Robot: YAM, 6 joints.
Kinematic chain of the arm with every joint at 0, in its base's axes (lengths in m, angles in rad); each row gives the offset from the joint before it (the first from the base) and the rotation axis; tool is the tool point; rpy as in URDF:
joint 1: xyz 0 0 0.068 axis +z
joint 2: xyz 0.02 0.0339 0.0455 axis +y
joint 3: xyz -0.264 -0.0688 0 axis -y
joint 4: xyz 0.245 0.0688 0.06 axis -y
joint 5: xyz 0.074 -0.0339 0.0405 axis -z
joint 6: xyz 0.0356 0 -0.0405 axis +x
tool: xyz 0 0 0 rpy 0 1.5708 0
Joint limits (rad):
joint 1: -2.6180..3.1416
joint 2: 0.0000..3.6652
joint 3: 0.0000..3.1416
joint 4: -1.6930..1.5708
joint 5: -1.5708..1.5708
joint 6: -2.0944..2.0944
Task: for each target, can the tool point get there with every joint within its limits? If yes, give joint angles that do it. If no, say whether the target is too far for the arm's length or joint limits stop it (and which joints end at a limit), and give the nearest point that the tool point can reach.
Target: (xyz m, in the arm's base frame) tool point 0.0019 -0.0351 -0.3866
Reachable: no: joint limits stop it (at a limit: joint 2) | nearest point 0.0036 -0.0670 -0.3315 | short by 0.064 m
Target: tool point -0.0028 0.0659 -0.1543
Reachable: yes | joints 1.6525 3.0926 0.4978 0.6534 0.0723 0.7581
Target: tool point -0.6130 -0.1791 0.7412
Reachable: no: too far | nearest point -0.3979 -0.2101 0.5626 | short by 0.281 m
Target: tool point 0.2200 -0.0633 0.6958
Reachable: yes | joints -0.2246 1.8460 2.6866 0.5601 0.3647 -1.0863
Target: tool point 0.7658 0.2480 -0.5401
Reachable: no: too far | nearest point 0.4877 0.1579 -0.2660 | short by 0.401 m
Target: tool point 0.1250 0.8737 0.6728
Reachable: no: too far | nearest point 0.0772 0.5396 0.4540 | short by 0.402 m
